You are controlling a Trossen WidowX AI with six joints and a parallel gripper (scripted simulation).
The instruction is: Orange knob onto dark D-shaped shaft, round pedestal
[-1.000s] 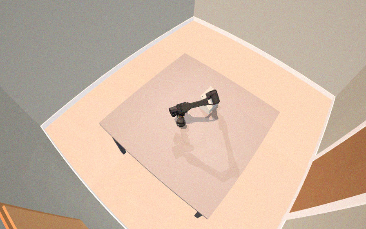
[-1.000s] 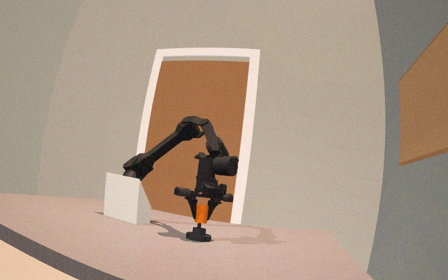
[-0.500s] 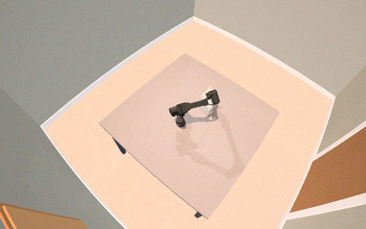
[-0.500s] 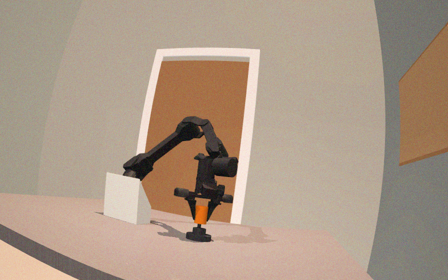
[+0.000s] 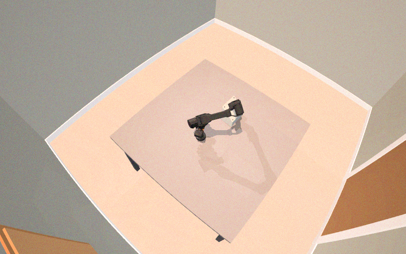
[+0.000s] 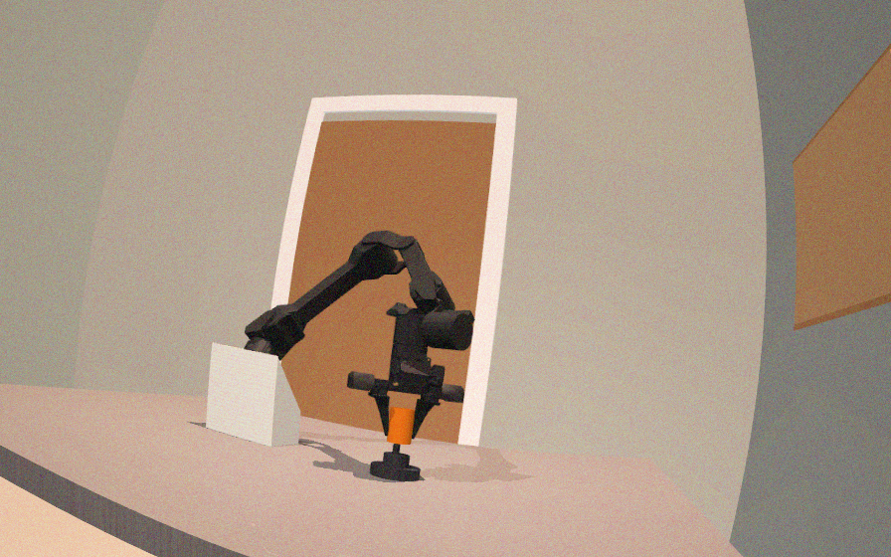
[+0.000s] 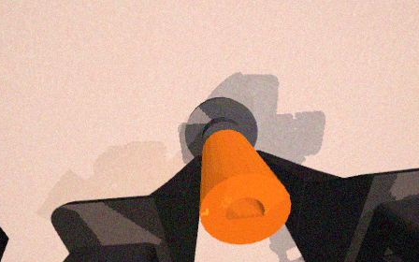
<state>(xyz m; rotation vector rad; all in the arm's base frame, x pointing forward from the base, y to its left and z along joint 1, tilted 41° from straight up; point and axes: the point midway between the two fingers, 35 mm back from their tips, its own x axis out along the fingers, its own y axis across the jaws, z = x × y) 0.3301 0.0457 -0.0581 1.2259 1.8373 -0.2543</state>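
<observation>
Right now my gripper tip is 2 cm below the orange knob. Also, from my gripper tip: pedestal (4 cm below).
</observation>
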